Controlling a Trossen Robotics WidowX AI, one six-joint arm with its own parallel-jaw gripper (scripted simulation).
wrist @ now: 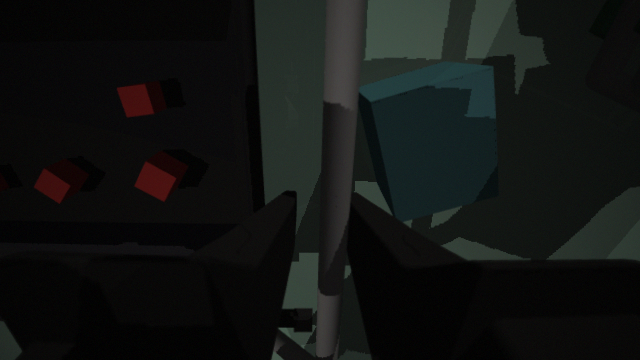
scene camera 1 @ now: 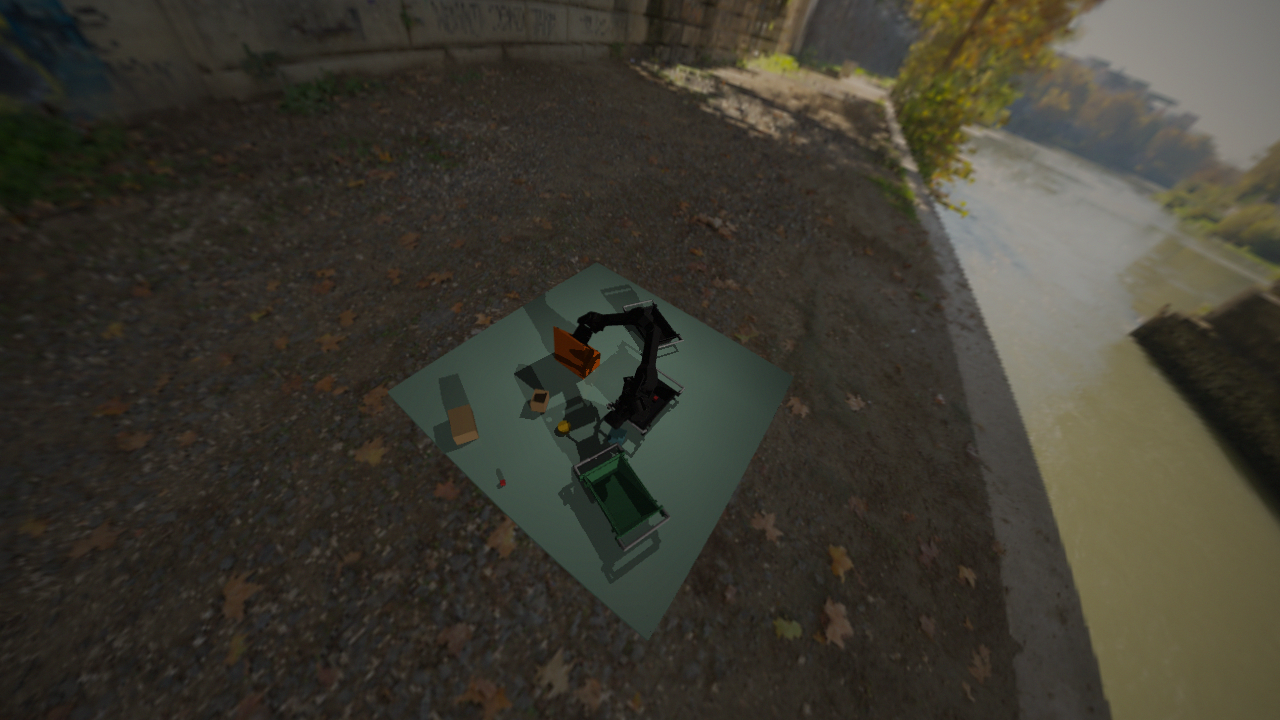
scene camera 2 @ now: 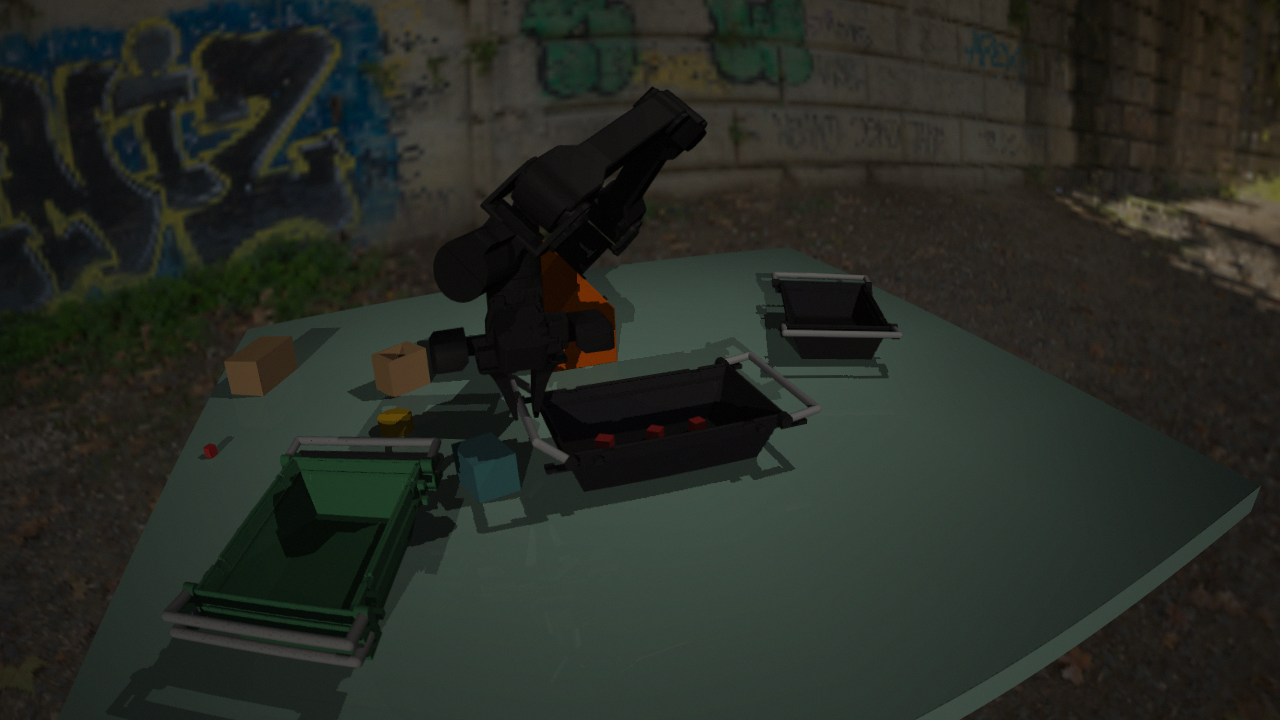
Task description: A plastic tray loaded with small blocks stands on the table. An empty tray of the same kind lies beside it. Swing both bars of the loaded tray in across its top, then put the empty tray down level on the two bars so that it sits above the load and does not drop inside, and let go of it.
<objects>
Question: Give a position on a blue cube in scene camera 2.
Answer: At 487,468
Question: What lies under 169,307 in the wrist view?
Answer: My gripper.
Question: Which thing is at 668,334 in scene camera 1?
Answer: A black tray.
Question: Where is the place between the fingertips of my gripper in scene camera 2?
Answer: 525,417
</objects>
